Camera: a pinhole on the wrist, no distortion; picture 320 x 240 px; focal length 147.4 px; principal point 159.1 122.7 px. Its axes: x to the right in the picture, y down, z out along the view. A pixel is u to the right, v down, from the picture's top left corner.
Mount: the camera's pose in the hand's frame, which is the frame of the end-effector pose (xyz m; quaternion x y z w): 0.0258 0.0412 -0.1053 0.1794 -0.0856 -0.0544 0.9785
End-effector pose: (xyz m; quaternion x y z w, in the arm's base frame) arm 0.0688 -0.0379 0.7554 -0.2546 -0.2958 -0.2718 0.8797
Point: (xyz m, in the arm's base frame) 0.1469 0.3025 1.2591
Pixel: 253.9 225.6
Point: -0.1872 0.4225 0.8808
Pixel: 107.4 196.9
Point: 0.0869 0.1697 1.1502
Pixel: 245.2 192.2
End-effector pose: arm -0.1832 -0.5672 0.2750 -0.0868 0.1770 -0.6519 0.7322
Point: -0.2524 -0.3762 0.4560
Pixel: 67.9 88.3
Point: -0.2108 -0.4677 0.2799
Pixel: 36.7 88.9
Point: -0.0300 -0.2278 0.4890
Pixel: 17.7 187.9
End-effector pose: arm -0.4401 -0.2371 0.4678 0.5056 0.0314 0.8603 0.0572
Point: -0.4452 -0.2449 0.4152
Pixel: 79.0 100.5
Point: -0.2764 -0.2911 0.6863
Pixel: 219.8 199.4
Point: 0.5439 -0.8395 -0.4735
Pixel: outside the picture
